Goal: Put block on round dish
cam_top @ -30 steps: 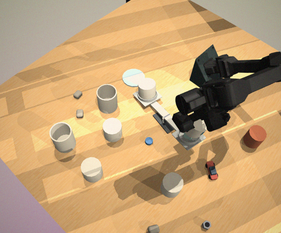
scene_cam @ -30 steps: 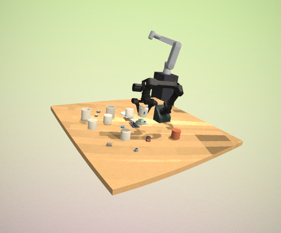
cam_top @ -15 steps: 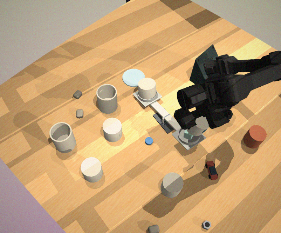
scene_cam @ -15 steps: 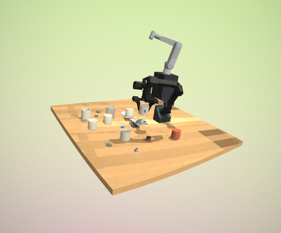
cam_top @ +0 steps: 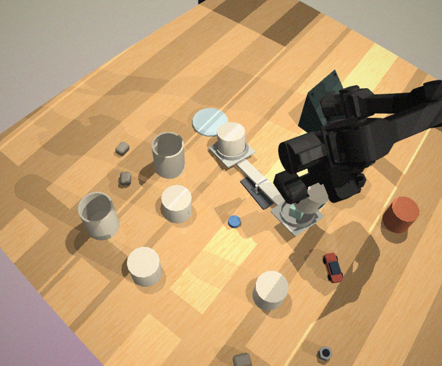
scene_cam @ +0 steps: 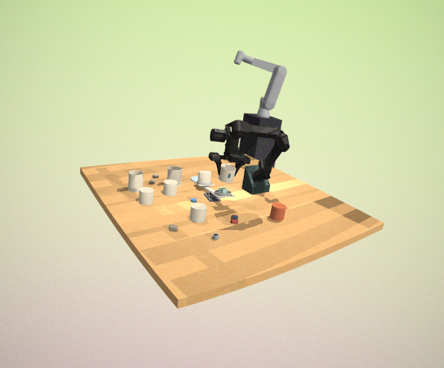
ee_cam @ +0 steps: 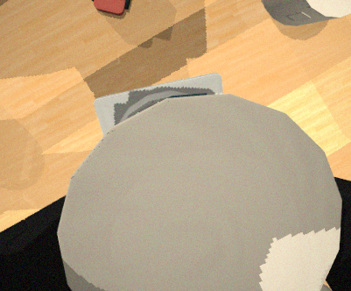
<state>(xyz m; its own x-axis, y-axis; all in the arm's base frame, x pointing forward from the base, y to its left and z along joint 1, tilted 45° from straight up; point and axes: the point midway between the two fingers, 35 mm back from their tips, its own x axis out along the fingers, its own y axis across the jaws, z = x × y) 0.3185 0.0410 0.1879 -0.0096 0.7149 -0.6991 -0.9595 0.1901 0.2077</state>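
Right now my gripper tip is 8 cm above the pale green block and 1 cm to the left of it. Also, from my gripper tip: grey balance: 14 cm to the right, 13 cm below, 2 cm behind; then blue disc: 16 cm below, 12 cm to the right, 9 cm ahead; then red toy car: 16 cm below, 13 cm to the left, 1 cm ahead.
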